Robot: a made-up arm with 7 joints.
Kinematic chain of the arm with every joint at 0, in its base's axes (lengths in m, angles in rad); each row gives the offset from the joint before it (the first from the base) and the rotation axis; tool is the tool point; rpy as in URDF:
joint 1: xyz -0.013 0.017 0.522 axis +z
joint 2: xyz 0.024 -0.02 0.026 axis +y
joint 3: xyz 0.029 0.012 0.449 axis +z
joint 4: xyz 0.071 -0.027 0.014 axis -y
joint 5: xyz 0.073 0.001 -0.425 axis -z
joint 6: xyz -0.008 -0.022 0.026 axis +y
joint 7: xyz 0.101 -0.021 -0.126 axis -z
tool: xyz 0.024 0.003 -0.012 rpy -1.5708 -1.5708 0
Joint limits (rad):
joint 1: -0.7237..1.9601
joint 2: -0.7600..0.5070
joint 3: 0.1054..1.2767
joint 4: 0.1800..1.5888
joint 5: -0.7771..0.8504
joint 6: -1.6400..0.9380
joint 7: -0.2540..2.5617
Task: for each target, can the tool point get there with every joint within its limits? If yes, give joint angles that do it. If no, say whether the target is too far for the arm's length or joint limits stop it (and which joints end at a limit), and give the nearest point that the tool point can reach.
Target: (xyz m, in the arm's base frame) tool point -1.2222 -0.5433 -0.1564
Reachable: no: too far | nearest point -0.5474 0.0555 0.5116 | short by 1.123 m
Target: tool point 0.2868 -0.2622 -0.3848
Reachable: no: joint limits stop it (at a limit: joint 1, joint 2, joint 5) | nearest point 0.2584 -0.2353 0.3081 | short by 0.694 m
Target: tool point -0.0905 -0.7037 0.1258
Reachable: no: joint limits stop it (at a limit: joint 1, joint 2, joint 3, joint 5) | nearest point 0.1654 -0.3384 0.3874 | short by 0.517 m
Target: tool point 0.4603 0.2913 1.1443
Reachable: yes | joints 0.1495 -0.3456 0.4232 1.2890 -0.2684 0.6112 0.3226
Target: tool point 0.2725 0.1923 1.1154
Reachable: yes | joints 0.1866 -0.3574 0.3415 0.8373 -0.2767 -1.3395 0.2303
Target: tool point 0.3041 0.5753 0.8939
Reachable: yes | joints 0.0947 -0.0337 1.1791 1.0947 0.1024 0.0988 2.0619
